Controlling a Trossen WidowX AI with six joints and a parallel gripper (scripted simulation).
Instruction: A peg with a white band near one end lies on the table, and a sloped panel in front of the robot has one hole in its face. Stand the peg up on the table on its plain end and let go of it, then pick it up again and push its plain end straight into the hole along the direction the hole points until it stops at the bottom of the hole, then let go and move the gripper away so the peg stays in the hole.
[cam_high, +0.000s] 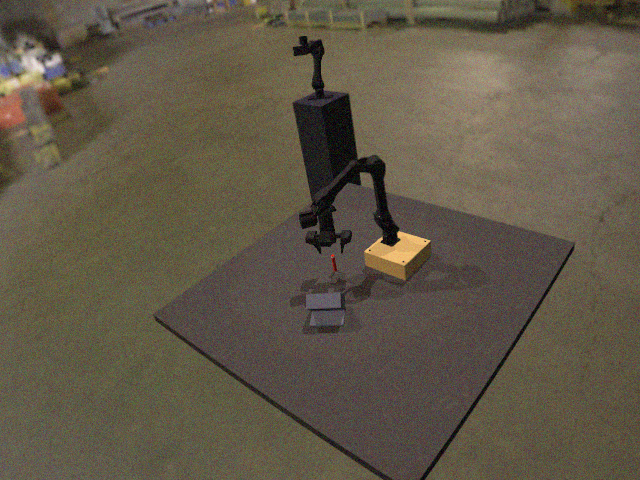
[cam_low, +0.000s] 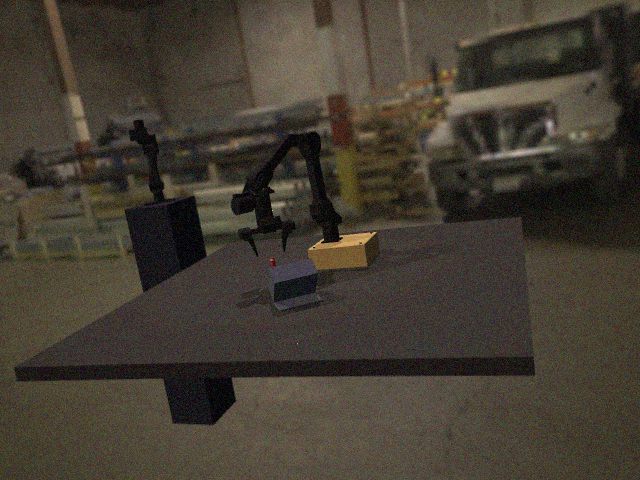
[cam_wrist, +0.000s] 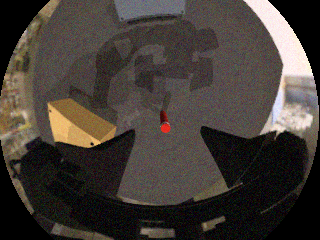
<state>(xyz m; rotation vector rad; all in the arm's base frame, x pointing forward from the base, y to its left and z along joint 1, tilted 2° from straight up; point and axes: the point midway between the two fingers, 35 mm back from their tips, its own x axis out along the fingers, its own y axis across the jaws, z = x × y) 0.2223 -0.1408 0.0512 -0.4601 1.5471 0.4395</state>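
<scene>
Now: the red peg 4 cm below my gripper tip. Also, from my gripper tip: grey sloped panel: 21 cm ahead, 16 cm to the left, 3 cm below; low grey foot: 23 cm ahead, 18 cm to the left, 9 cm below.
</scene>
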